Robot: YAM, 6 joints.
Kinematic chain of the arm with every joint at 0, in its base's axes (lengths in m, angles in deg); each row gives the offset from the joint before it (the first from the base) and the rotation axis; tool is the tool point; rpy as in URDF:
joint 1: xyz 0 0 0.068 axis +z
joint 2: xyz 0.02 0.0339 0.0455 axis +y
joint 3: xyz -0.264 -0.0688 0 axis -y
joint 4: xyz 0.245 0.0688 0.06 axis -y
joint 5: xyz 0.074 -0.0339 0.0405 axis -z
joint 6: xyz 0.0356 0 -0.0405 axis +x
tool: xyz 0 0 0 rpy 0 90 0
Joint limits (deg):
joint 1: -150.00..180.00
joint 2: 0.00..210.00
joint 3: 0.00..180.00
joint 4: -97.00..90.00
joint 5: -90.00..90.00
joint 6: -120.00..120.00
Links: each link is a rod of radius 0.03 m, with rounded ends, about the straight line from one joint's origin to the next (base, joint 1, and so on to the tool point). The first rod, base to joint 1, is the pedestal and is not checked.
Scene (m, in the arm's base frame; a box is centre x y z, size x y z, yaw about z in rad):
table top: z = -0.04
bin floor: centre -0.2 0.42 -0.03 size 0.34 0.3 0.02 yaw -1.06
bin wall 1: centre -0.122 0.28 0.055 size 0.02 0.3 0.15 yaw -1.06
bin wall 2: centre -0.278 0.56 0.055 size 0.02 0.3 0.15 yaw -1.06
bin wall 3: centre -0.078 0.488 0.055 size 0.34 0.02 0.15 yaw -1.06
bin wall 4: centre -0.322 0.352 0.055 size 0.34 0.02 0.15 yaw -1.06
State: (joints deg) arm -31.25 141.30 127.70 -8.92 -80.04 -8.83
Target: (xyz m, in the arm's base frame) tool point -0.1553 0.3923 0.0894
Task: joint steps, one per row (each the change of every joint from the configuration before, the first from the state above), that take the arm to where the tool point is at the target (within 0.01 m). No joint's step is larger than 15 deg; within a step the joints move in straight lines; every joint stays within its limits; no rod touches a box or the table.
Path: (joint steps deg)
1: 13.80 -2.65 -4.02 -1.83 -0.61 0.00
2: 13.80 -2.65 -4.02 -1.82 -0.62 0.00
3: 13.81 -2.64 -4.01 -1.83 -0.61 0.00
4: 13.80 -2.65 -4.02 -1.83 -0.62 0.00
5: 13.80 -2.65 -4.02 -1.82 -0.61 0.00
6: 13.80 -2.65 -4.02 -1.83 -0.62 0.00
7: 13.80 -2.65 -4.01 -1.82 -0.61 0.00
8: 13.80 -2.64 -4.02 -1.83 -0.62 0.00
9: 13.81 -2.65 -4.02 -1.83 -0.61 0.00
10: 13.80 -2.65 -4.02 -1.82 -0.61 0.00
11: 0.00 8.45 -2.49 0.37 0.81 0.00
12: 0.01 8.44 -2.50 0.38 0.82 0.00

